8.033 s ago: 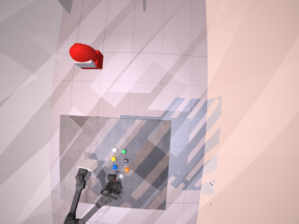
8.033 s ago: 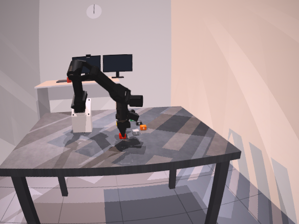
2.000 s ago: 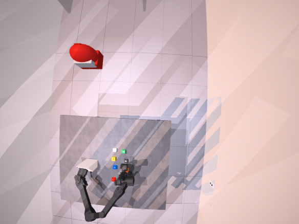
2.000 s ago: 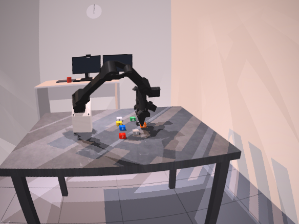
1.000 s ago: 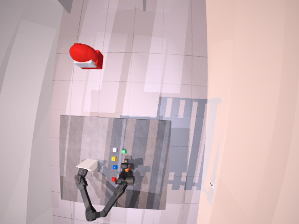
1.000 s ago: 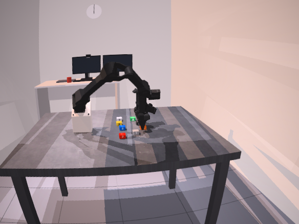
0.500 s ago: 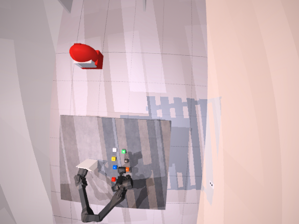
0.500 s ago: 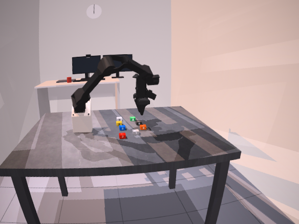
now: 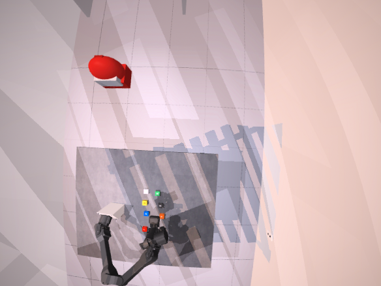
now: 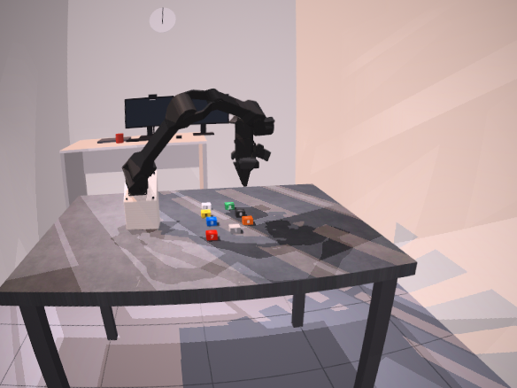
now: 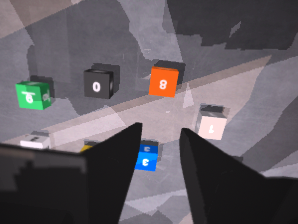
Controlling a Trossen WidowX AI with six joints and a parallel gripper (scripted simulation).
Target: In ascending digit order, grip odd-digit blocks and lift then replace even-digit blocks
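The green block is 170 mm to the left of my gripper tip, 120 mm below it and 30 mm behind it. The rest, counted from my gripper tip: yellow block 130 mm behind, 120 mm below, 80 mm to the left; then red block 120 mm to the right, 120 mm below, 120 mm behind; then blue block 120 mm below, 110 mm behind.
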